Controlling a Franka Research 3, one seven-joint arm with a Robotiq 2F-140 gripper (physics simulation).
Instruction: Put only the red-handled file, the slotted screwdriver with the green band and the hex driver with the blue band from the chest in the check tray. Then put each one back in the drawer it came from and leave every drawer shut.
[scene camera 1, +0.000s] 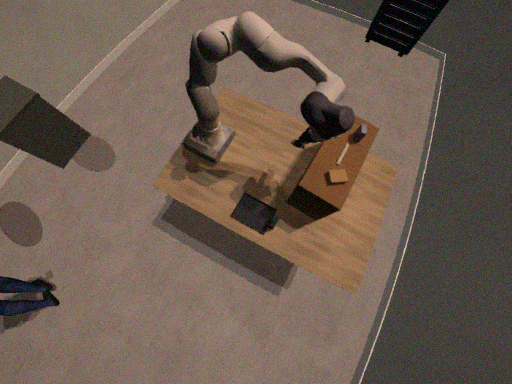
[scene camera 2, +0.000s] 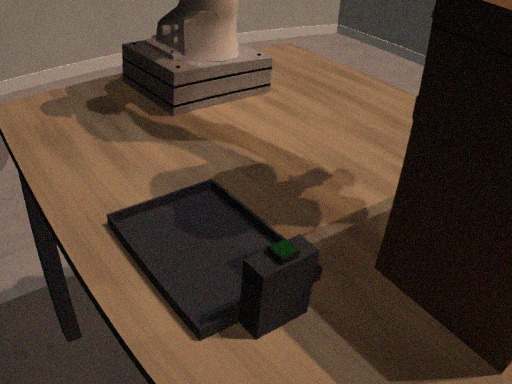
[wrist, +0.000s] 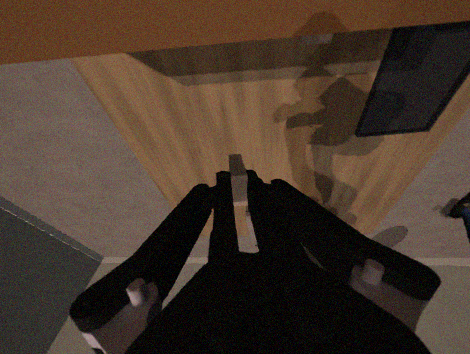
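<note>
The brown chest (scene camera 1: 318, 178) (scene camera 2: 422, 183) stands on the right of the wooden table (scene camera 1: 262, 126). Its orange-brown front (wrist: 198, 24) fills the top of the wrist view, and no open drawer shows. The dark check tray (scene camera 1: 252, 211) (scene camera 2: 178, 236) (wrist: 391, 91) lies empty near the table's front edge. My gripper (scene camera 1: 298, 143) (wrist: 234, 165) is shut on nothing. It hangs close to the chest's front, near its far end.
A dark block with a green button (scene camera 2: 283, 248) (scene camera 1: 273, 221) sits at the tray's corner. A white stick (scene camera 1: 343, 153), a tan block (scene camera 1: 337, 175) and a small grey object (scene camera 1: 361, 132) lie on the chest top. The robot base (scene camera 1: 209, 141) (scene camera 2: 197, 72) stands at the table's far left.
</note>
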